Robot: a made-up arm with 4 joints.
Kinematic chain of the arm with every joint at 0, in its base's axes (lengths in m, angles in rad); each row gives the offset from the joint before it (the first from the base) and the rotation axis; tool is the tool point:
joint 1: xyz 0 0 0.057 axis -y
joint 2: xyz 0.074 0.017 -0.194 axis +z
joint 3: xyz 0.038 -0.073 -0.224 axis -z
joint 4: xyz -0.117 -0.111 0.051 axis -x
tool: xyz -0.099 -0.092 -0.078
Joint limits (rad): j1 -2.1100..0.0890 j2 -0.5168..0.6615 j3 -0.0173..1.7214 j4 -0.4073..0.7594
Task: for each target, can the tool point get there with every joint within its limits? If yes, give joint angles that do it. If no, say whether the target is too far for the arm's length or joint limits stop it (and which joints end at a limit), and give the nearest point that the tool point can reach.
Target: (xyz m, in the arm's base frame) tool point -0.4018 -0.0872 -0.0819
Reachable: yes | joints -0.7854 0.2255 0.9117 0.5755
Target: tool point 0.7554 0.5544 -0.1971
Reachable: no: too far | nearest point 0.1173 0.2063 -0.4095 | short by 0.757 m
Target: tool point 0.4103 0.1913 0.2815
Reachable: no: joint limits stop it (at a limit: joint 1, joint 2, joint 4) | nearest point -0.2026 0.0854 0.4200 | short by 0.637 m
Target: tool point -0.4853 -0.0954 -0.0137
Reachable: yes | joints -1.0573 -0.0423 0.5495 -0.1446
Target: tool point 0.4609 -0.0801 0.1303
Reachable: no: joint limits stop it (at a limit: joint 1, joint 2, joint 3, joint 4) | nearest point 0.1575 -0.3330 -0.2906 | short by 0.577 m
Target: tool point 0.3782 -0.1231 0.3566
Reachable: no: joint limits stop it (at a limit: joint 1, joint 2, joint 4) | nearest point -0.1840 -0.1001 0.4511 | short by 0.571 m
